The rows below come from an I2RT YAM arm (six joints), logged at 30 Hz.
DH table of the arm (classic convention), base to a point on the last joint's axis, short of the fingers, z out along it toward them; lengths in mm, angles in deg. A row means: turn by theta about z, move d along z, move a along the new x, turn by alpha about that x. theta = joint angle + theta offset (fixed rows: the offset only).
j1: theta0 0, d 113.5, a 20, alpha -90
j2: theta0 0, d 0, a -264, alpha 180
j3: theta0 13.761, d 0, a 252.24, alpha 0
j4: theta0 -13.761, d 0, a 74, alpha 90
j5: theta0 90, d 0, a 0, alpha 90
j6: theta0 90, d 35.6, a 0, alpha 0
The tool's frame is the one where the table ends.
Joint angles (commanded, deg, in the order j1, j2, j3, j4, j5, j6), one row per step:
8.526, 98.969, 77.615, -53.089, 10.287, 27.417
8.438, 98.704, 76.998, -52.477, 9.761, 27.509
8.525, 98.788, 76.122, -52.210, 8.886, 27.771
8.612, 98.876, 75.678, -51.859, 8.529, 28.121
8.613, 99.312, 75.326, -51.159, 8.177, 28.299
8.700, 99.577, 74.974, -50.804, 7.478, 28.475
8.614, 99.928, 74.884, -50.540, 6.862, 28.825
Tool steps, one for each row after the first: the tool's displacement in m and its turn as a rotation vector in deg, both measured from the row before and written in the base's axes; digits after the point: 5 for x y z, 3 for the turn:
-0.00089, -0.00034, -0.00127, 0.566, -0.195, -0.033
-0.00162, 0.00082, -0.00468, 0.806, 0.778, 0.071
-0.00039, 0.00068, -0.00250, 0.411, 0.191, -0.155
0.00119, 0.00041, -0.00381, 0.372, 0.119, -0.079
0.00010, 0.00097, -0.00306, 0.676, 0.344, 0.096
0.00091, 0.00001, -0.00231, 0.655, 0.235, -0.268

